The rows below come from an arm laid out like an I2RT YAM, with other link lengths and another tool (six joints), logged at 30 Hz.
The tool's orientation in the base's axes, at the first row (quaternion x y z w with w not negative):
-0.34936 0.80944 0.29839 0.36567
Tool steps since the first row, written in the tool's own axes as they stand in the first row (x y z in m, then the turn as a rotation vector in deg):
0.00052 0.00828 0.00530 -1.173 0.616 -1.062
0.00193 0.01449 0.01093 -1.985 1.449 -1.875
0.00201 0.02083 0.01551 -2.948 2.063 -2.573
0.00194 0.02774 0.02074 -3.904 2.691 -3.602
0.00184 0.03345 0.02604 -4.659 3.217 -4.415
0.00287 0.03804 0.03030 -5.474 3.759 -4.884
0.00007 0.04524 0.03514 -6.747 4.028 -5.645
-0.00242 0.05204 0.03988 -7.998 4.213 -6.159
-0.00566 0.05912 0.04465 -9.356 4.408 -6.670
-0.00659 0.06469 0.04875 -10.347 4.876 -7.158
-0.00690 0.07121 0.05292 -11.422 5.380 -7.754
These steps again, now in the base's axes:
-0.00471 0.00852 -0.00147 -0.317 -0.021 1.668
-0.00811 0.01577 -0.00431 -0.885 0.142 2.958
-0.01136 0.02279 -0.00547 -1.164 0.316 4.256
-0.01474 0.03067 -0.00674 -1.584 0.251 5.735
-0.01713 0.03792 -0.00830 -1.939 0.216 6.910
-0.01960 0.04336 -0.01044 -2.145 0.466 7.945
-0.02202 0.05207 -0.00925 -2.026 0.502 9.448
-0.02431 0.06036 -0.00833 -1.757 0.664 10.776
-0.02645 0.06910 -0.00677 -1.443 0.871 12.191
-0.02879 0.07567 -0.00704 -1.513 1.125 13.361
-0.03215 0.08263 -0.00762 -1.611 1.349 14.667

